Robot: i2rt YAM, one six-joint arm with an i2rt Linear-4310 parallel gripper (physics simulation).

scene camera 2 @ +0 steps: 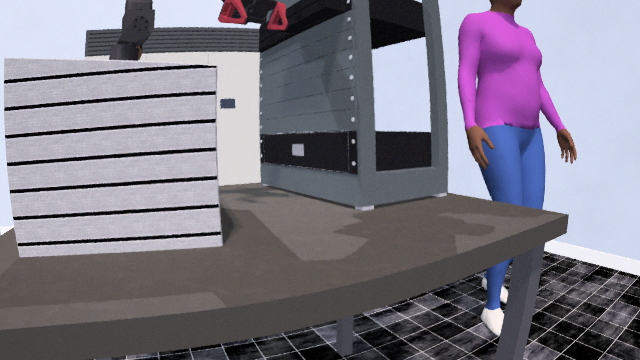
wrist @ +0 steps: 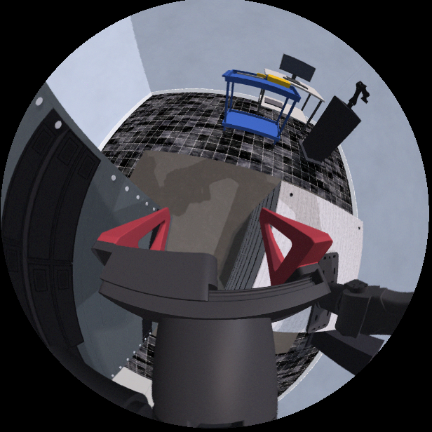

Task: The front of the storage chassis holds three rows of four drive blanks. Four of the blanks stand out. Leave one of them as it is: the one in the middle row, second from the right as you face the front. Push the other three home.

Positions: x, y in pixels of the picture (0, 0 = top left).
Scene:
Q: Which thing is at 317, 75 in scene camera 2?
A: A grey rack.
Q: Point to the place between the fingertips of the gripper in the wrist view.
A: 214, 212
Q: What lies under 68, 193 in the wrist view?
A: A grey rack.

